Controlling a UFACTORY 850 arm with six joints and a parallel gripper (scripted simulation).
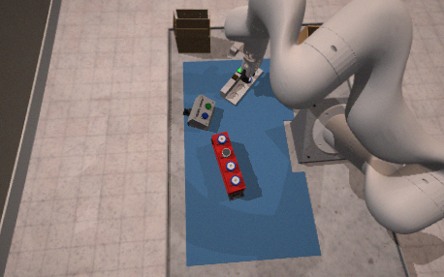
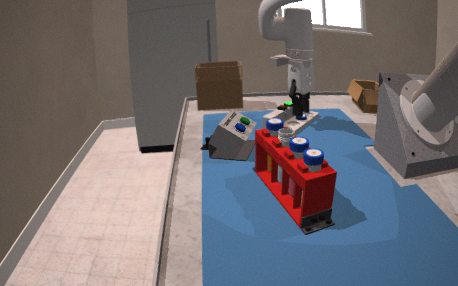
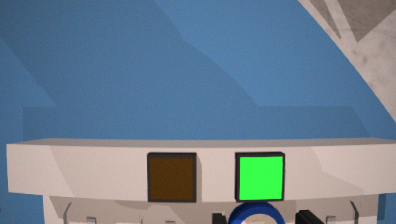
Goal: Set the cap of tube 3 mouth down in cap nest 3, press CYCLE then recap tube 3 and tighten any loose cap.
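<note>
The blue cap lies 30 mm below my hand. The rest, counted from my hand: green key (180 mm ahead, 160 mm to the left, 20 mm above); blue key (200 mm to the left, 190 mm ahead, 20 mm above); grey key housing (200 mm ahead, 180 mm to the left, 10 mm above).
</note>
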